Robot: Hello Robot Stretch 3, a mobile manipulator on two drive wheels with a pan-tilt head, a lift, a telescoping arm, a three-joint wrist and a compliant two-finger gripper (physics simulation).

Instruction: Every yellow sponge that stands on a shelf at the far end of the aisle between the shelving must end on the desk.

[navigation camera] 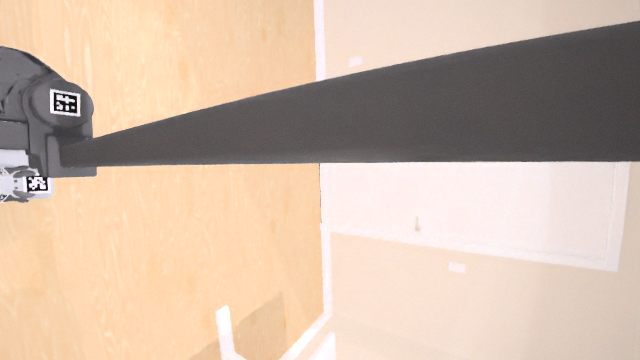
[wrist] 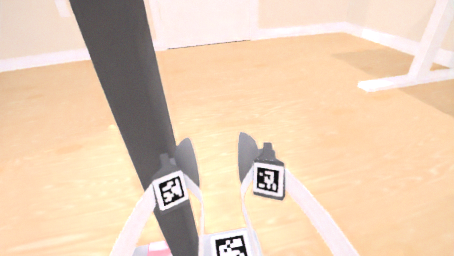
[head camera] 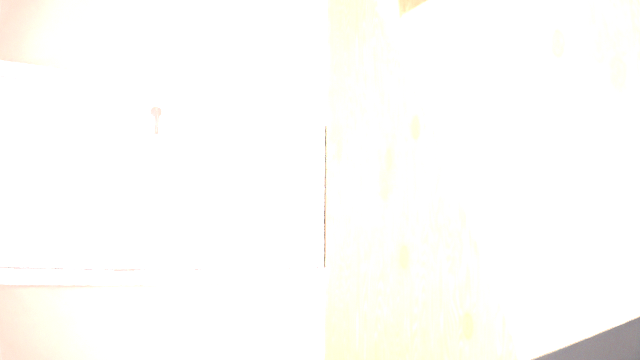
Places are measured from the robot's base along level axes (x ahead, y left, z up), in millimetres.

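Pixels of known places: gripper, fingertip midpoint: [navigation camera: 34, 183] [wrist: 216, 152].
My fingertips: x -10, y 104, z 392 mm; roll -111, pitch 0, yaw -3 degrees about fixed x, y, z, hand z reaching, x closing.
Behind a point stands the place of what it marks.
My gripper [wrist: 216, 152] @[y 104, x -10, z 392 mm] is open and empty, its two fingertips apart above the wooden floor in the wrist view. Part of the gripper and wrist also shows at the left edge of the navigation view. A white leg and foot of the desk [wrist: 385, 84] @[y 853, x 927, z 25 mm] [navigation camera: 224, 325] @[y 876, x 922, z 25 mm] stand on the floor, at the upper right of the wrist view and the bottom of the navigation view. The desk top does not show. No yellow sponge and no shelving shows in these views.
My dark mast [navigation camera: 350, 120] @[y 117, x -66, z 1205 mm] [wrist: 120, 75] @[y 116, x -70, z 462 mm] crosses the navigation and wrist views. A white door [head camera: 225, 200] @[y 2017, x 71, z 567 mm] [navigation camera: 475, 200] @[y 2024, x 190, z 1318 mm] [wrist: 205, 20] @[y 2018, x 111, z 206 mm] is in the wall beyond the wooden floor [navigation camera: 200, 225] @[y 770, x 275, z 0 mm] [wrist: 300, 125] @[y 640, x 365, z 0 mm]. The head view is strongly overexposed.
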